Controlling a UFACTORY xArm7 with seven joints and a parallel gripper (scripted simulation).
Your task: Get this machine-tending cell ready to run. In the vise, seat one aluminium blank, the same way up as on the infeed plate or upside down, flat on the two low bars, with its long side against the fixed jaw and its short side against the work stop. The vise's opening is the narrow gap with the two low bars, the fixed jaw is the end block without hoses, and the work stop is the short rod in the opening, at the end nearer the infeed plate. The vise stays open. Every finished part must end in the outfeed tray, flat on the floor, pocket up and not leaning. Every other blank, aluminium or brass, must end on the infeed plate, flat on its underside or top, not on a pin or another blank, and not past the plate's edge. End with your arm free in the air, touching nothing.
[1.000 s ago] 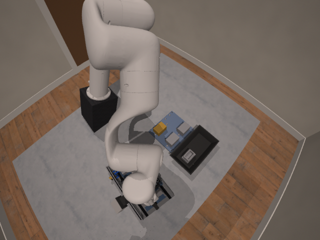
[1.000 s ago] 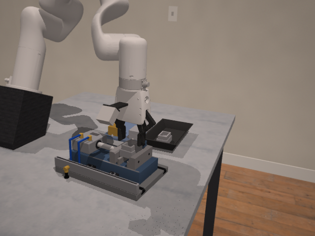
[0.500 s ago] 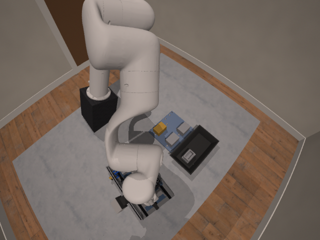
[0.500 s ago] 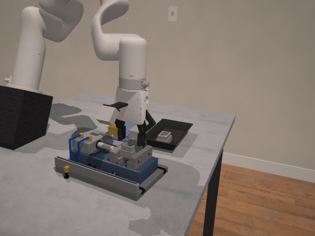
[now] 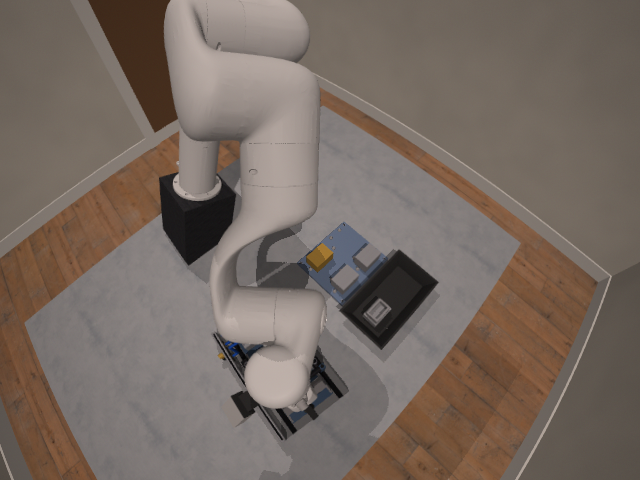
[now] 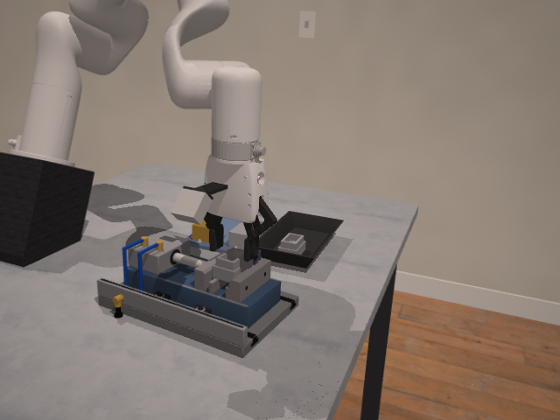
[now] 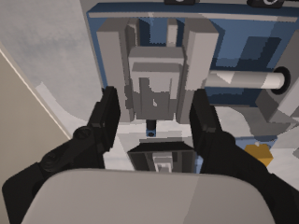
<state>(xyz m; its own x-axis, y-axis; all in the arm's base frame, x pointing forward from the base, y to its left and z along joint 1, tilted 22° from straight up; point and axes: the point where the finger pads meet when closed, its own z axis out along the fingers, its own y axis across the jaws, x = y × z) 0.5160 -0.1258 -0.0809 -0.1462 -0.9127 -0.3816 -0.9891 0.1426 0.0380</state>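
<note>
Now: hand 8 cm past the piston rod, 1 cm to the right of it and 6 cm above it. The rest, counted from my hand: grey rail: 8 cm behind, 8 cm to the right, 10 cm below; vise bed: 6 cm behind, 1 cm to the left, 9 cm below; brass blank: 19 cm behind, 28 cm to the left, 11 cm below.
</note>
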